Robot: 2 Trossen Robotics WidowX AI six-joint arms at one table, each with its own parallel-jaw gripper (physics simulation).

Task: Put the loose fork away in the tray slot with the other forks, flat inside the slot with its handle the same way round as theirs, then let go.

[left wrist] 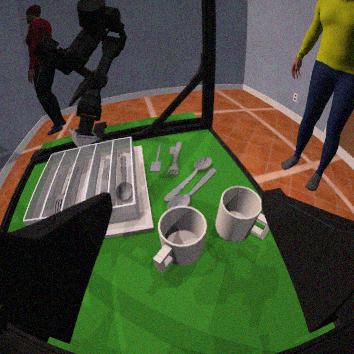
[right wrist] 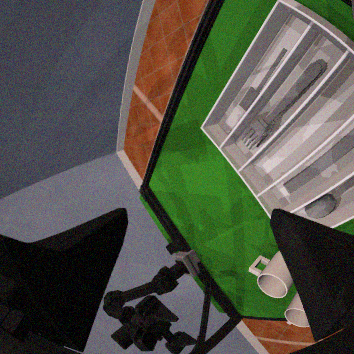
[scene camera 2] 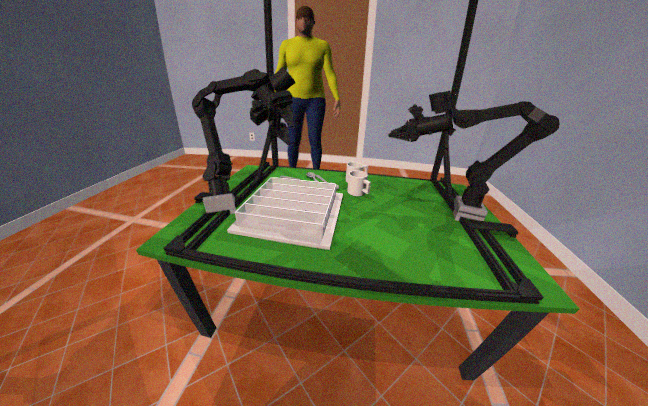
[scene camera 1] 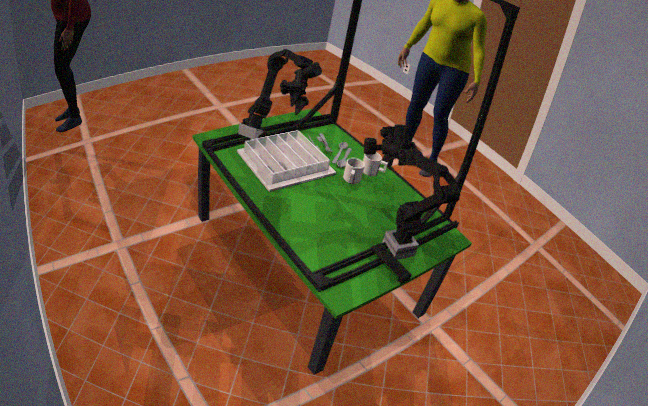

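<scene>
The loose fork [left wrist: 174,161] [scene camera 1: 325,143] lies on the table beside the tray [scene camera 1: 300,172] [scene camera 2: 280,230] [left wrist: 125,214] [right wrist: 240,171]. In the left wrist view its tines point toward the camera. In the right wrist view a tray fork [right wrist: 287,105] lies in the second slot from the left, tines at the lower left, handle at the upper right; its tines also show in the left wrist view [left wrist: 58,204]. My right gripper [scene camera 1: 298,107] [scene camera 2: 286,131] [right wrist: 201,217] is open and empty, above the table's far left part. My left gripper [scene camera 2: 398,133] [left wrist: 188,199] is open and empty, above the table.
A small spatula [left wrist: 156,162] lies left of the fork. Two spoons [left wrist: 202,164] [left wrist: 179,200] lie nearer the mugs. Two white mugs [left wrist: 182,235] [left wrist: 239,214] stand near the spoons. The tray rests on a white board [scene camera 1: 271,186]. Black rails [scene camera 2: 350,285] frame the green table [scene camera 2: 400,240].
</scene>
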